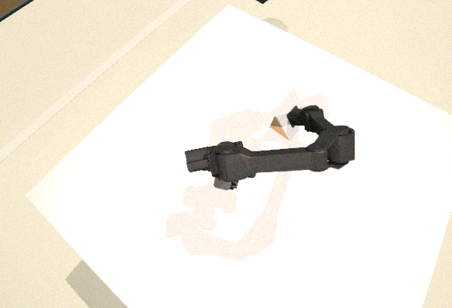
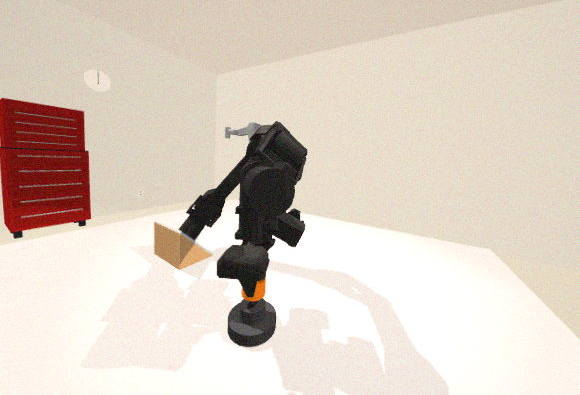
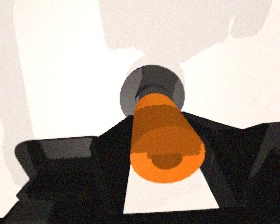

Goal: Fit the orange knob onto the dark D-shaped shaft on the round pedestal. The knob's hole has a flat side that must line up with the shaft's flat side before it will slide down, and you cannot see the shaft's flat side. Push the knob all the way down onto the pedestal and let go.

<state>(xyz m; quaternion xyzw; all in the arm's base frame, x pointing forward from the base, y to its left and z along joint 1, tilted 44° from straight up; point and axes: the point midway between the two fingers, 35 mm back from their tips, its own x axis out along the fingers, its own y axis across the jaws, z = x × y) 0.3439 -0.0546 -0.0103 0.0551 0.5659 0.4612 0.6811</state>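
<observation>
Right now the orange knob is 2 cm above my gripper tip. From my gripper tip the other things lie so: round pedestal: 4 cm below.
</observation>
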